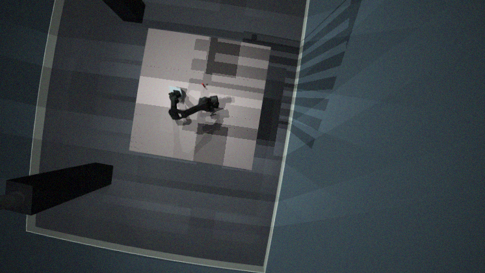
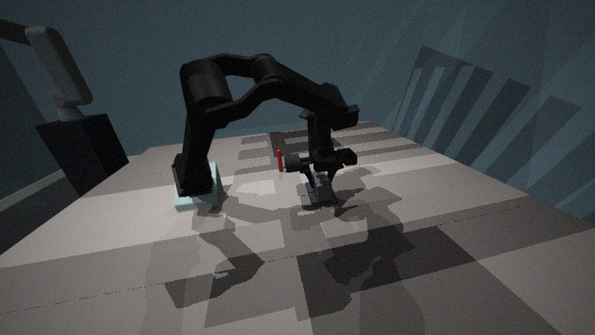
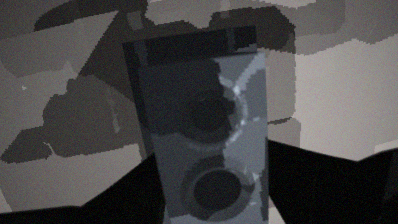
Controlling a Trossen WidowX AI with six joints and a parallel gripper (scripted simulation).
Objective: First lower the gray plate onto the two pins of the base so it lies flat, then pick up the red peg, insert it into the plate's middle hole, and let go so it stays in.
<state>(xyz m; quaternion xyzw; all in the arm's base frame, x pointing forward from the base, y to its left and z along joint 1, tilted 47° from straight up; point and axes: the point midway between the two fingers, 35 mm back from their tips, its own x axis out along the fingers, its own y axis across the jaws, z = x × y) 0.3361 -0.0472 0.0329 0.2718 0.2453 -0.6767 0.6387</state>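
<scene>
Right now my gripper tip is 20 mm below the gray plate. Round my gripper tip: red peg 100 mm behind, 180 mm to the left, 20 mm above; flat base 10 mm below.
</scene>
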